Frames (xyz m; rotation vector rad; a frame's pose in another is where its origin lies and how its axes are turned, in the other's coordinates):
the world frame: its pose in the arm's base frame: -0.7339 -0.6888 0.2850 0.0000 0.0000 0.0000
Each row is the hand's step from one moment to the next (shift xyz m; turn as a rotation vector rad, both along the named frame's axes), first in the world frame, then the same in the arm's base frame.
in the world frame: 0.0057 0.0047 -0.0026 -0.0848 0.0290 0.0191
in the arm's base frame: 0.0057 0.0047 -0.0026 -0.0848 0.0290 0.0191
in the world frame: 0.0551 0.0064 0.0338 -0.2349 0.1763 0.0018
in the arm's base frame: 0.0551 0.0064 0.0338 -0.2349 0.1763 0.0018
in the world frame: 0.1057 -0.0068 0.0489 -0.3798 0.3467 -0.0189
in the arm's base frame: 0.1057 -0.0068 0.0489 -0.3798 0.3467 -0.0189
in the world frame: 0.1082 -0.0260 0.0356 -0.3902 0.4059 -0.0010
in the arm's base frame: 0.1082 -0.0260 0.0356 -0.3902 0.4059 -0.0010
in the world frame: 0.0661 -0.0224 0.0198 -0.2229 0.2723 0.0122
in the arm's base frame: 0.0661 -0.0224 0.0198 -0.2229 0.2723 0.0122
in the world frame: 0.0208 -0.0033 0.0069 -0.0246 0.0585 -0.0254
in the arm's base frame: 0.0208 -0.0033 0.0069 -0.0246 0.0585 -0.0254
